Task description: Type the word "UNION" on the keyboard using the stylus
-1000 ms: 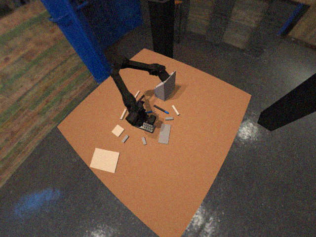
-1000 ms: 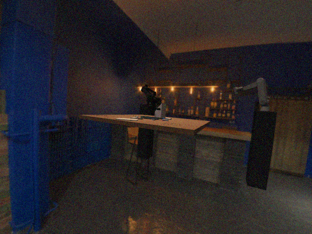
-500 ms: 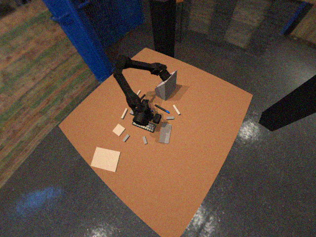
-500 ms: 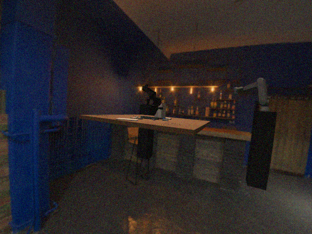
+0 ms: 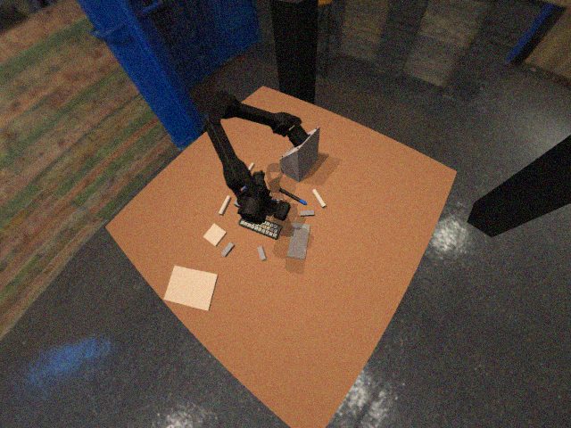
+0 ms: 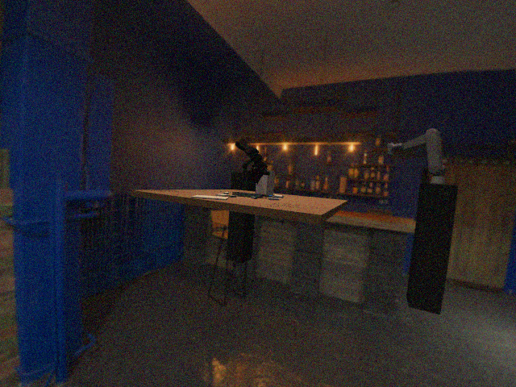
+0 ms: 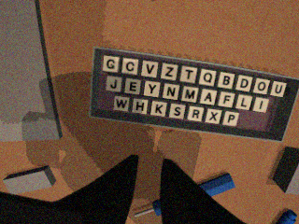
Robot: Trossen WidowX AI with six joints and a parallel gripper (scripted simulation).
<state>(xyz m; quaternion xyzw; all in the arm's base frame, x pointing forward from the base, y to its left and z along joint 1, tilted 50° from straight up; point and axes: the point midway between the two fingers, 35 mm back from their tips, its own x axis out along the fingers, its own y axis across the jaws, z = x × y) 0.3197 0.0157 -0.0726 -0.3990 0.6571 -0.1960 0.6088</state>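
My gripper tip is 90 mm past the stylus, 60 mm to the left of it and 90 mm above it. Round my gripper tip: grey slab 20 mm behind, 140 mm to the left, 90 mm below; small tan pad 190 mm ahead, 160 mm to the right, 90 mm below; large tan sheet 410 mm ahead, 80 mm to the right, 90 mm below.
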